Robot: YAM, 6 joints.
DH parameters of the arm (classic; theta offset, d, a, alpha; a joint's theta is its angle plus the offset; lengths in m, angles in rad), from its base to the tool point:
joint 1: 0 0.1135 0.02 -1.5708
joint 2: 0 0 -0.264 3.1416
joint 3: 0.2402 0 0.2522 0
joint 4: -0.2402 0 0.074 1.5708
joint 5: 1.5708 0 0 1.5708
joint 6: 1.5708 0.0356 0 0
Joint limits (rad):
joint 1: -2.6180..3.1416
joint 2: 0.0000..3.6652
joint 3: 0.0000..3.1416
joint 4: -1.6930..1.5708
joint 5: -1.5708..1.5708
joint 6: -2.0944..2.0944
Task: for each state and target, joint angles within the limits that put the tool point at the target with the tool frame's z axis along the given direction. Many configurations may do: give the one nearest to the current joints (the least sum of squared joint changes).
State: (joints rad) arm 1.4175 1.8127 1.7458 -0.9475 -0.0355 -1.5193
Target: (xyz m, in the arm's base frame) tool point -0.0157 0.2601 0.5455 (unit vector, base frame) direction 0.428 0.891 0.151
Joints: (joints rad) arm 1.7054 1.3405 1.7686 -0.2472 0.5749 -1.5193
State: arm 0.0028 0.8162 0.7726 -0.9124 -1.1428 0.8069
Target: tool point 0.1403 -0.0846 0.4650 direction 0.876 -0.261 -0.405
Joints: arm -0.6041 1.0184 1.5311 -0.9487 -0.2868 0.8069
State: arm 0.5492 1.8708 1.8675 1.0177 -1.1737 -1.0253
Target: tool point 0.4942 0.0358 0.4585 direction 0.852 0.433 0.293
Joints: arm 0.0439 2.1154 2.2196 0.2206 -0.4064 -1.0253
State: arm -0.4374 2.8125 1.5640 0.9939 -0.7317 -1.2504
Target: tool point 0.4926 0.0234 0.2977 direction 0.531 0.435 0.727
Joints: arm 0.0167 2.3054 1.6701 1.5688 -0.4402 -1.2504
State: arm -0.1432 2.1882 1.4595 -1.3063 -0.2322 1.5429
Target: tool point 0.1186 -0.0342 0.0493 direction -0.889 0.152 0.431
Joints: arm -0.2578 2.5840 0.6861 -1.6910 0.0798 1.5429
